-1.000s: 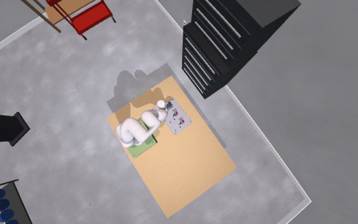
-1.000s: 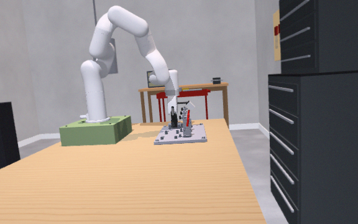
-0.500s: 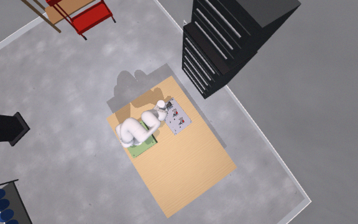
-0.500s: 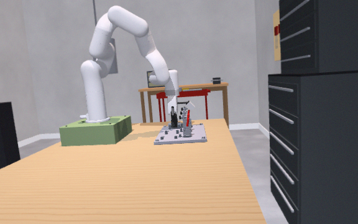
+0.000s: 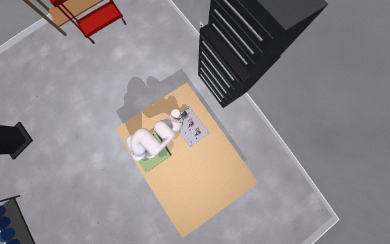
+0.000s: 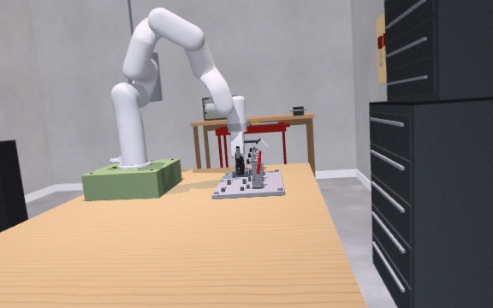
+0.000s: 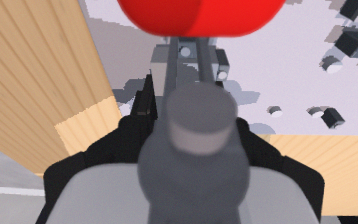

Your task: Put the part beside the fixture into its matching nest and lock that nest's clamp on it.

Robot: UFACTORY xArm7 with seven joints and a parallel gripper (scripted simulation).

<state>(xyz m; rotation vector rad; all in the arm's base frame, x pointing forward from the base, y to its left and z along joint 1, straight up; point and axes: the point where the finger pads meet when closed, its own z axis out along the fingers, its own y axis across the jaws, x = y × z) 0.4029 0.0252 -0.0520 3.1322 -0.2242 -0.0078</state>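
The grey part is 10 mm below my hand. Round my hand: grey fixture plate (120 mm to the right, 40 mm below, 30 mm ahead).
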